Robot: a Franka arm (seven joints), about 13 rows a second.
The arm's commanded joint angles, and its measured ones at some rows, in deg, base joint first. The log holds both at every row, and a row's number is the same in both.
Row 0, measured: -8.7 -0.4 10.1 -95.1 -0.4 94.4 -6.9
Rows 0 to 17, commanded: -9.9 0.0 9.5 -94.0 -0.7 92.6 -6.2; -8.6 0.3 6.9 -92.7 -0.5 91.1 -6.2; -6.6 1.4 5.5 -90.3 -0.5 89.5 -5.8; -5.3 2.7 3.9 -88.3 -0.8 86.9 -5.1; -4.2 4.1 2.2 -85.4 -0.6 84.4 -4.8; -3.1 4.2 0.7 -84.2 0.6 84.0 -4.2; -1.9 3.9 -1.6 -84.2 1.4 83.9 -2.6; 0.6 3.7 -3.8 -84.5 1.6 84.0 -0.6; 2.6 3.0 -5.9 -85.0 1.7 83.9 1.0; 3.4 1.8 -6.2 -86.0 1.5 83.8 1.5; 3.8 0.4 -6.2 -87.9 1.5 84.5 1.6; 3.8 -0.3 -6.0 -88.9 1.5 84.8 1.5; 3.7 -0.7 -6.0 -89.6 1.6 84.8 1.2; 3.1 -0.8 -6.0 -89.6 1.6 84.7 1.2; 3.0 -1.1 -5.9 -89.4 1.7 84.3 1.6; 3.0 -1.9 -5.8 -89.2 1.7 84.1 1.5; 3.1 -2.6 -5.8 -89.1 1.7 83.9 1.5; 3.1 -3.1 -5.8 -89.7 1.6 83.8 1.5
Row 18, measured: 3.4 -0.5 -5.9 -87.6 0.5 84.6 0.6
